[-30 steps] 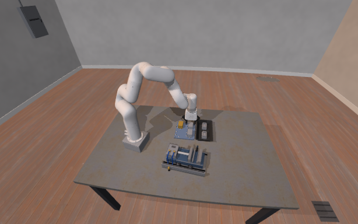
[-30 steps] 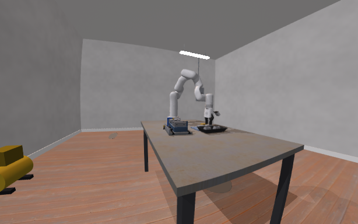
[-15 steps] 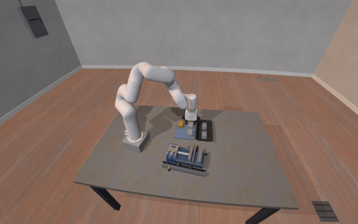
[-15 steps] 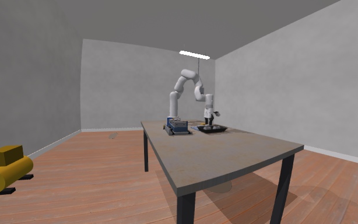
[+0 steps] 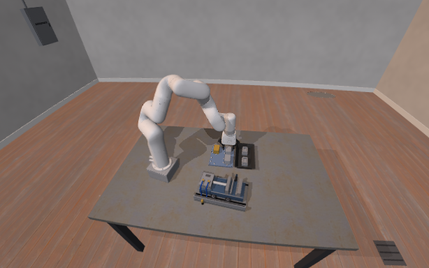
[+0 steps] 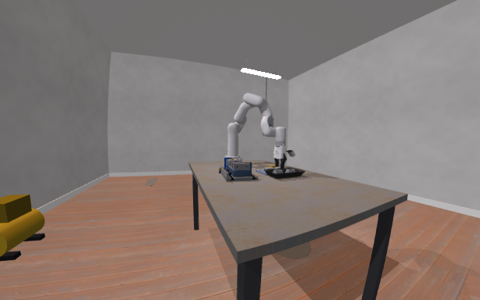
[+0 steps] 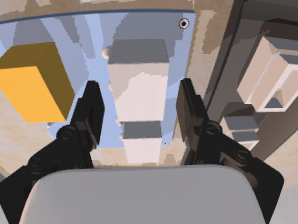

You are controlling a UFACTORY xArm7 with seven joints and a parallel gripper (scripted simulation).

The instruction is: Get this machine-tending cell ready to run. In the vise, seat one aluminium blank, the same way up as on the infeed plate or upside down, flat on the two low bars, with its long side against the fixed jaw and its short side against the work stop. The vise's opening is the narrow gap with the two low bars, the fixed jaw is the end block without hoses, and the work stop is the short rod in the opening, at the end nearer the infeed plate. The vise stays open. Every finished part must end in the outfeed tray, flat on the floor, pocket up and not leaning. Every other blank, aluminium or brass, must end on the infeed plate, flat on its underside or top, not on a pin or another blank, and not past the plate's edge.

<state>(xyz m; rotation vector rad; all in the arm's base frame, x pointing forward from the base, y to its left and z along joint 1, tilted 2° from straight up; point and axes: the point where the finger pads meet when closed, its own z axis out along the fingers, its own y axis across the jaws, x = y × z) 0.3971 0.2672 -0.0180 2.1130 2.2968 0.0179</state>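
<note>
Right now the brass blank is 9 cm behind my hand, 3 cm below it and 1 cm to the right of it. Round my hand: white piston rod 33 cm to the right, 2 cm above; vise 33 cm to the right, 2 cm below, 2 cm ahead.
</note>
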